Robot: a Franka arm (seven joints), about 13 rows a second.
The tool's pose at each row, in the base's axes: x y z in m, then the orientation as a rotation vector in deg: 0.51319, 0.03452, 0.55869, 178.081, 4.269, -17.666; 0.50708, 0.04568, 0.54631, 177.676, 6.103, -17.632; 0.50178, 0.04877, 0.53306, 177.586, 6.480, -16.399; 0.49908, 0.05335, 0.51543, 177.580, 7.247, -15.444; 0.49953, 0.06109, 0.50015, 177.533, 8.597, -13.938; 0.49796, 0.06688, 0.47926, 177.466, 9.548, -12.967; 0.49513, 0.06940, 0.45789, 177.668, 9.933, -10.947; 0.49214, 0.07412, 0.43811, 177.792, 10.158, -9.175
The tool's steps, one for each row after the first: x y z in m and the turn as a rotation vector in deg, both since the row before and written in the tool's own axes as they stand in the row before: -0.00304, -0.01160, 0.01309, -0.468, -0.002, -1.142; -0.00237, -0.00367, 0.01393, -0.243, 0.778, -0.214; 0.00091, -0.00512, 0.01766, -0.128, 0.614, -0.476; 0.00370, -0.00799, 0.01470, -0.224, 0.968, -0.842; 0.00228, -0.00638, 0.02065, -0.169, 0.623, -0.594; 0.00061, -0.00332, 0.02144, 0.000, 1.311, -0.225; 0.00002, -0.00548, 0.01981, -0.035, 1.144, -0.125
